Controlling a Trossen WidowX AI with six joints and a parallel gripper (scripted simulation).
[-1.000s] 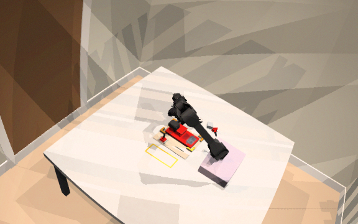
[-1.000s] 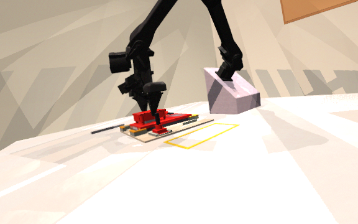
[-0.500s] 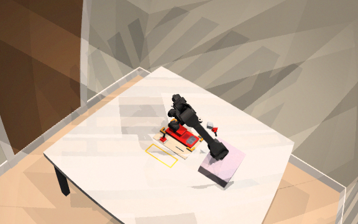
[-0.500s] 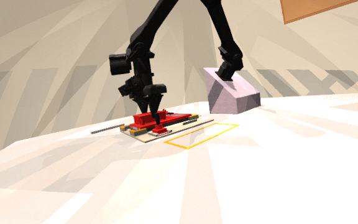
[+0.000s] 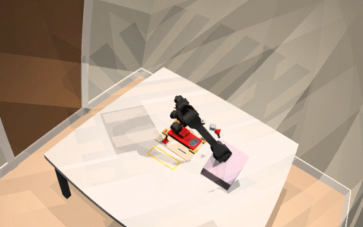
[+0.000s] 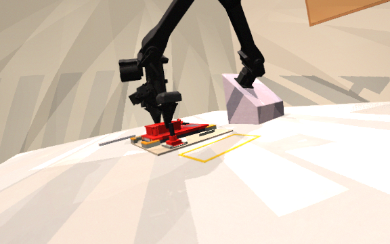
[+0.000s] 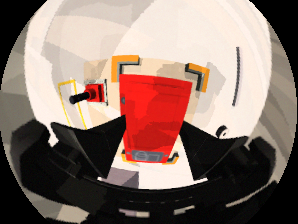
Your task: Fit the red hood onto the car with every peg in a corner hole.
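Right now the red hood is right at my gripper tip. From my gripper tip the other things lie so: thin grey rod 130 mm ahead, 200 mm to the right, 30 mm below.
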